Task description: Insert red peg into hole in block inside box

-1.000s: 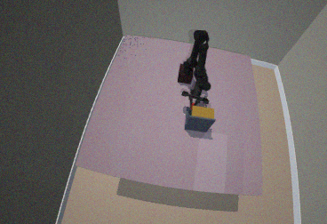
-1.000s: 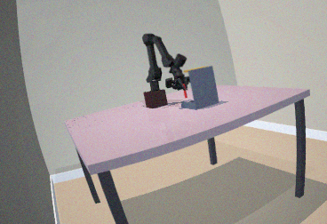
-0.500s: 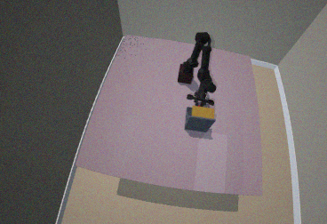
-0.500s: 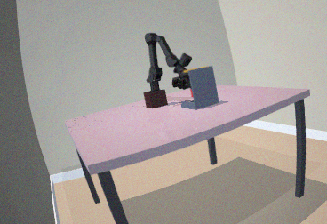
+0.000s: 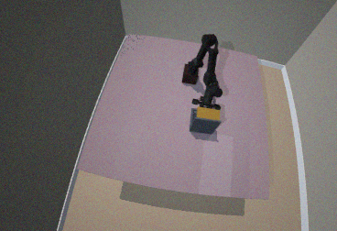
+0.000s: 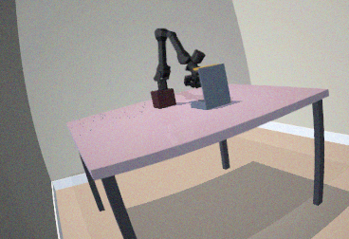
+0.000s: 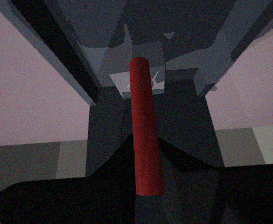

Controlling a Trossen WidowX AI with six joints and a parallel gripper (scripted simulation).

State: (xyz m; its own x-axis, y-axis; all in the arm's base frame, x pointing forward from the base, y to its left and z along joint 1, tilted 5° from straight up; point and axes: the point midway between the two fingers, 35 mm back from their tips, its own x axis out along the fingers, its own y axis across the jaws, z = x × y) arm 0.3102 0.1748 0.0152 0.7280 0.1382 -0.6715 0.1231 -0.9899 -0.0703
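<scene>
My gripper tip is now 110 mm below the yellow roof, 30 mm short of it and 20 mm to the right of it. From my gripper tip the other things lie so: red peg: 30 mm behind, 10 mm below.
</scene>
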